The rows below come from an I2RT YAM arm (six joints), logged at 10 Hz.
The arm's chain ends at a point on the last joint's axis. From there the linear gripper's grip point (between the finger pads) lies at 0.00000 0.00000 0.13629 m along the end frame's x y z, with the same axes.
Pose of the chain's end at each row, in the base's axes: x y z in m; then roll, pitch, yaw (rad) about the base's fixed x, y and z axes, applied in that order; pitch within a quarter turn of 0, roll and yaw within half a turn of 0:
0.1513 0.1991 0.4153 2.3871 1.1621 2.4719
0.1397 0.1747 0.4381 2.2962 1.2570 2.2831
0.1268 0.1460 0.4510 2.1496 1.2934 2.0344
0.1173 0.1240 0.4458 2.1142 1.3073 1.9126
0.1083 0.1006 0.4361 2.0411 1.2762 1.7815
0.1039 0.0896 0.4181 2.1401 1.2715 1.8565
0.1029 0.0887 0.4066 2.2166 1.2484 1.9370
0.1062 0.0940 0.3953 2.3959 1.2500 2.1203
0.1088 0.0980 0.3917 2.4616 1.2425 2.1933
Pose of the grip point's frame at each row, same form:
0.2807 0.2157 0.3758 2.3871 1.1621 2.4719
0.2731 0.1763 0.4102 2.2962 1.2570 2.2831
0.2609 0.1329 0.4306 2.1496 1.2934 2.0344
0.2500 0.0990 0.4274 2.1142 1.3073 1.9126
0.2395 0.0682 0.4182 2.0411 1.2762 1.7815
0.2338 0.0546 0.3964 2.1401 1.2715 1.8565
0.2324 0.0550 0.3806 2.2166 1.2484 1.9370
0.2347 0.0613 0.3637 2.3959 1.2500 2.1203
0.2369 0.0665 0.3575 2.4616 1.2425 2.1933

